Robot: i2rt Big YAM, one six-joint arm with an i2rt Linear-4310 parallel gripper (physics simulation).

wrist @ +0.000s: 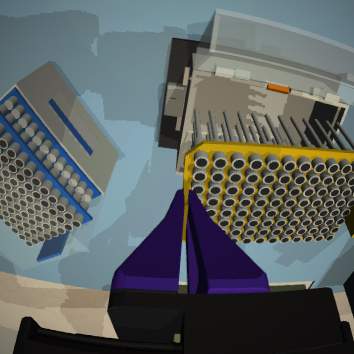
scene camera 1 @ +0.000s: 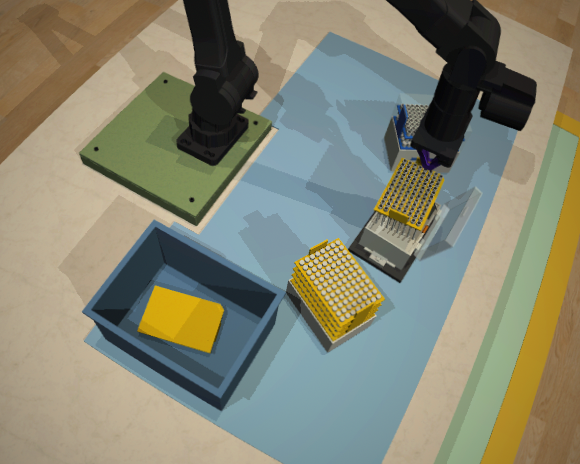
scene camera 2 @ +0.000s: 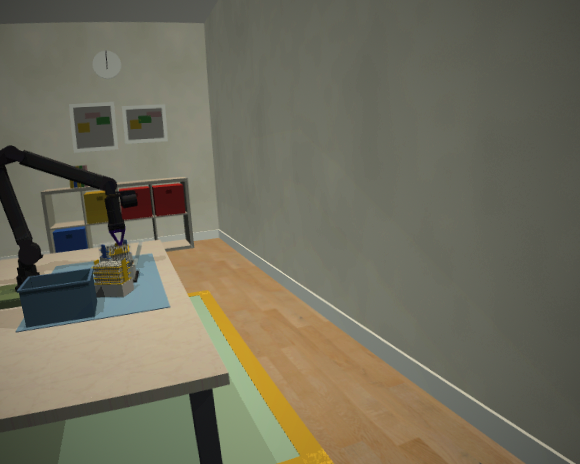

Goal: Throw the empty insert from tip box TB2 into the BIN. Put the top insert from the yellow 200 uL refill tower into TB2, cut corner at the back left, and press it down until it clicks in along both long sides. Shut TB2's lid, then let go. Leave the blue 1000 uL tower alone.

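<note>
My gripper (scene camera 1: 429, 166) (scene camera 2: 119, 243) (wrist: 184, 197) is shut on the end edge of a yellow insert (scene camera 1: 412, 192) (wrist: 275, 148) full of tips. The insert is above TB2 (scene camera 1: 385, 242) (wrist: 225, 95), offset away from the lid side, with its tips hanging down at the grey box. Its cut corner shows at the gripped end, on the lid side. TB2's clear lid (scene camera 1: 457, 220) (wrist: 280, 40) stands open. The yellow refill tower (scene camera 1: 337, 290) (scene camera 2: 111, 272) stands beside TB2. A yellow insert (scene camera 1: 182, 320) lies flat inside the blue BIN (scene camera 1: 160, 367) (scene camera 2: 60, 305). How far the tips reach into TB2 is unclear.
The blue 1000 uL tower (scene camera 1: 415, 120) (wrist: 45, 175) stands behind the gripper, close to the held insert's far end, partly hidden by the arm in scene camera 1. The green base plate (scene camera 1: 145, 125) carries the arm's base. A blue mat (scene camera 1: 300, 165) lies under the boxes.
</note>
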